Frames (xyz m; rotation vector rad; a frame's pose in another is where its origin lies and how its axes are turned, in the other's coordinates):
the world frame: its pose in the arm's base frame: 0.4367 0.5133 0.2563 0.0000 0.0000 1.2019
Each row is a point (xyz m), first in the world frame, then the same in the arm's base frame.
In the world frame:
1: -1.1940 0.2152 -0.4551
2: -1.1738 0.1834 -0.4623
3: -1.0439 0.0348 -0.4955
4: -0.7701 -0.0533 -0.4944
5: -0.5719 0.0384 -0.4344
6: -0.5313 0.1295 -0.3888
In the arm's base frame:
1: -0.1946 -0.5228 -0.1988
2: -0.1576 -0.5154 -0.2060
3: 0.0278 -0.4478 -0.2392
4: 0.2087 -0.2242 -0.2381
5: 0.1947 -0.0063 -0.1781
6: 0.1243 0.0644 -0.1325

